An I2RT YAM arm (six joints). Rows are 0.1 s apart.
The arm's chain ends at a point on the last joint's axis. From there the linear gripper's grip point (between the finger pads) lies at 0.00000 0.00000 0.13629 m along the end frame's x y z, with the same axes.
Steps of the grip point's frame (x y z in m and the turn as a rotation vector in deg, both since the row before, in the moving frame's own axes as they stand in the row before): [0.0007, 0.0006, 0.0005, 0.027, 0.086, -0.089]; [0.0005, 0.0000, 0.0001, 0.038, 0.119, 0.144]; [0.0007, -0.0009, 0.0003, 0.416, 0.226, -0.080]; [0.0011, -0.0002, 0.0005, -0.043, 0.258, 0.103]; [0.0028, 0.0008, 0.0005, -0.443, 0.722, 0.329]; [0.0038, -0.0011, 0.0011, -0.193, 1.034, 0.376]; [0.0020, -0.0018, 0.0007, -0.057, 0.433, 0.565]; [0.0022, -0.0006, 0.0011, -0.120, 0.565, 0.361]
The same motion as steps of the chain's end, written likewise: [0.0005, 0.0007, 0.0005, 0.027, 0.086, -0.089]; [0.0002, 0.0001, 0.0001, 0.038, 0.119, 0.144]; [0.0002, 0.0001, 0.0003, 0.416, 0.226, -0.080]; [0.0005, -0.0003, 0.0005, -0.043, 0.258, 0.103]; [0.0011, -0.0003, 0.0005, -0.443, 0.722, 0.329]; [0.0013, -0.0016, 0.0011, -0.193, 1.034, 0.376]; [0.0010, -0.0019, 0.0007, -0.057, 0.433, 0.565]; [0.0009, -0.0009, 0.0011, -0.120, 0.565, 0.361]
